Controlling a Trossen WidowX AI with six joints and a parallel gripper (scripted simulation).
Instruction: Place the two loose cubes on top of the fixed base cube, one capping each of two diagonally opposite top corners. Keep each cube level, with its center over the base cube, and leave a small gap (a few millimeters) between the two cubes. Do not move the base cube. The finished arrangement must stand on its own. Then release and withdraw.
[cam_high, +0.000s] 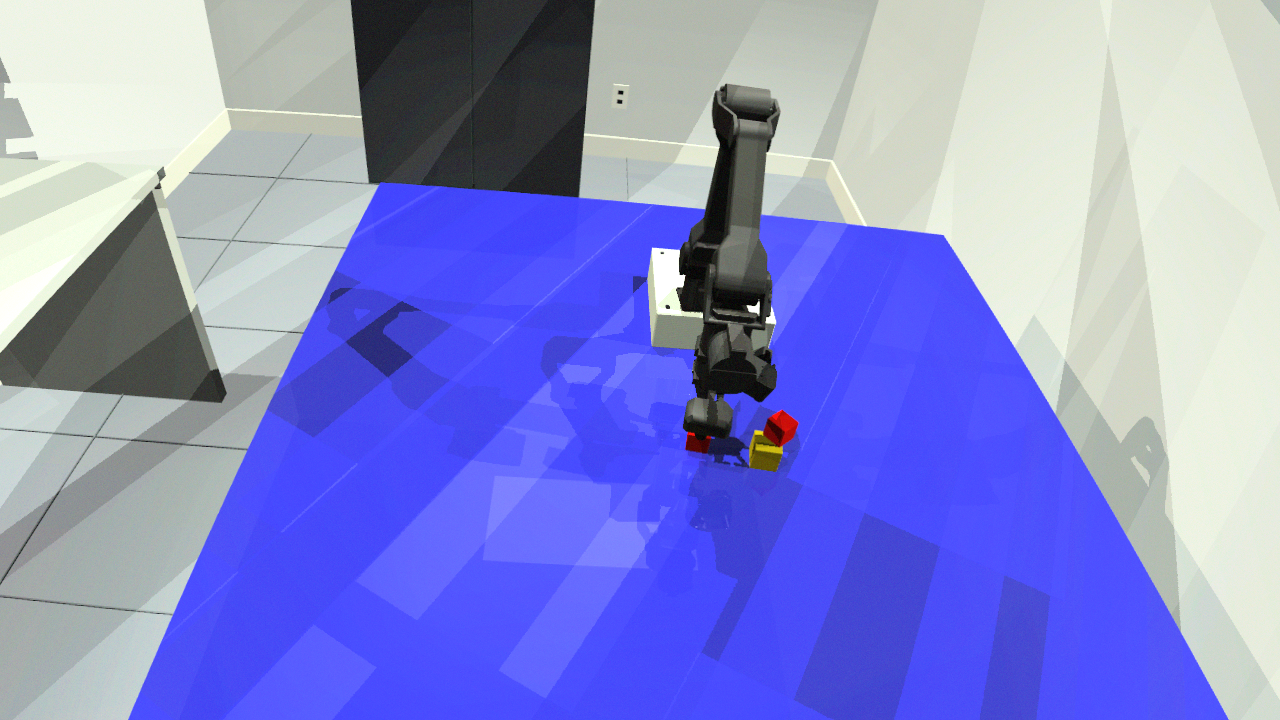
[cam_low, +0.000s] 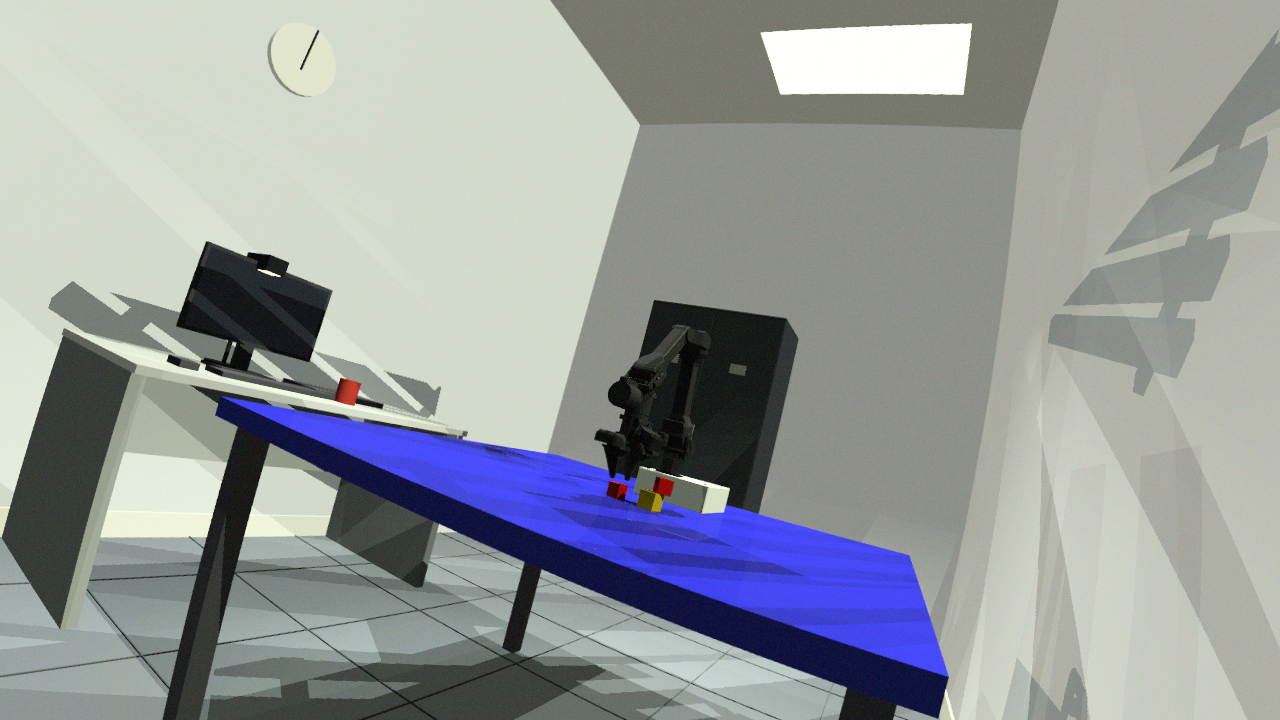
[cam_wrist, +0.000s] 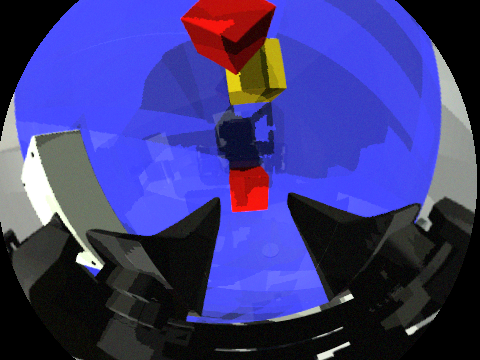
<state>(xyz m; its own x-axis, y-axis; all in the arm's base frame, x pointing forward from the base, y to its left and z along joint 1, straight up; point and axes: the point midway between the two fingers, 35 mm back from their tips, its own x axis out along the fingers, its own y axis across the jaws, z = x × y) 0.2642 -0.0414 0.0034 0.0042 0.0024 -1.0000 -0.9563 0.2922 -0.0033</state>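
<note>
Now: the yellow cube 9 cm to the left of my gripper tip, 3 cm ahead of it and 2 cm below it.
</note>
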